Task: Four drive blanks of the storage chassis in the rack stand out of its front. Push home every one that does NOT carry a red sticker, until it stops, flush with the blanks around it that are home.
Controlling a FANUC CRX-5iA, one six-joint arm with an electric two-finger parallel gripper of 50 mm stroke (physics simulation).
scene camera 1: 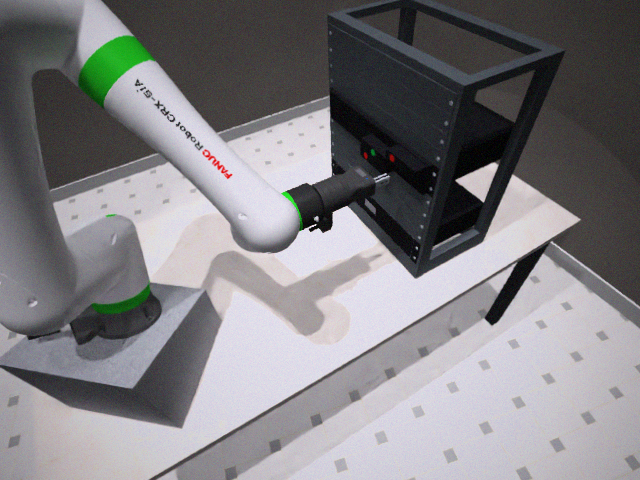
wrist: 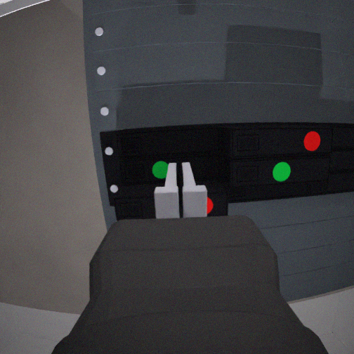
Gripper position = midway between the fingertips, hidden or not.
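Note:
Rack [scene camera 1: 394, 109], also in the wrist view [wrist: 252, 101]. My gripper [scene camera 1: 387, 178], also in the wrist view [wrist: 179, 176].

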